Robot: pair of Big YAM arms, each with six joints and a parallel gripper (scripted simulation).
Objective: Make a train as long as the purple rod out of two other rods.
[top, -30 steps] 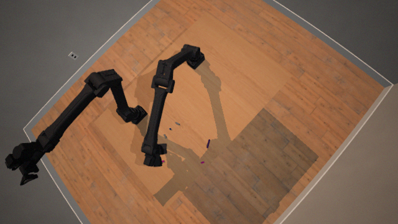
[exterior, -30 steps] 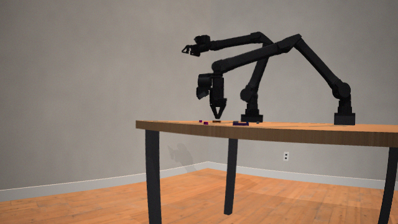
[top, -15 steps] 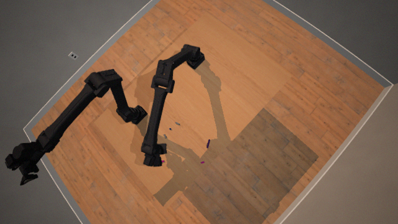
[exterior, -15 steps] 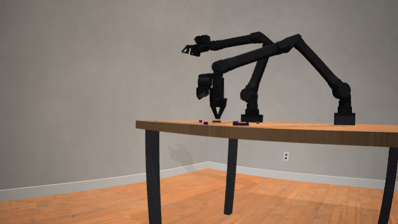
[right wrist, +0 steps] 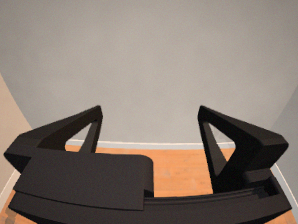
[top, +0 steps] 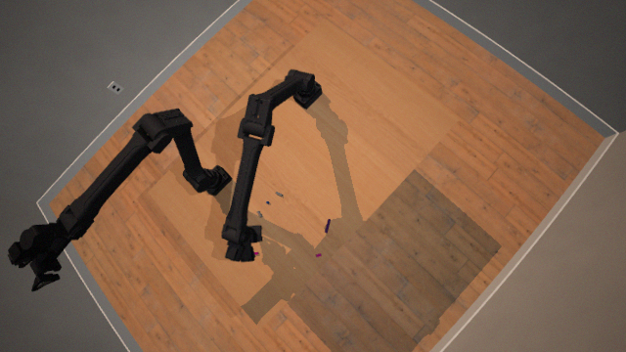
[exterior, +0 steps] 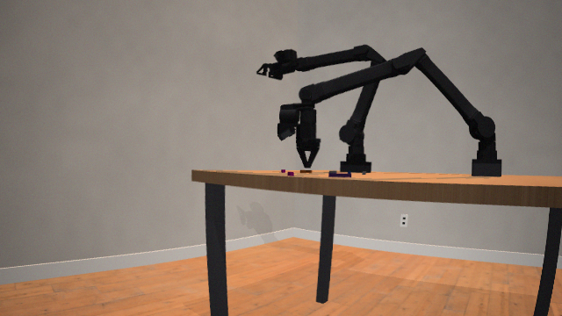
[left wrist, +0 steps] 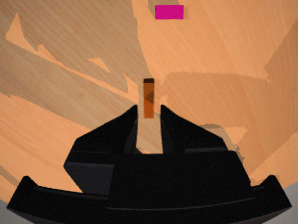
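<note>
The orange rod lies 2 cm below my left hand. Round my left hand: blue rod 13 cm to the left, 7 cm behind, 2 cm below; then purple rod 25 cm to the left, 19 cm ahead, 2 cm below; then magenta rod 6 cm to the right, 5 cm ahead, 2 cm below.
</note>
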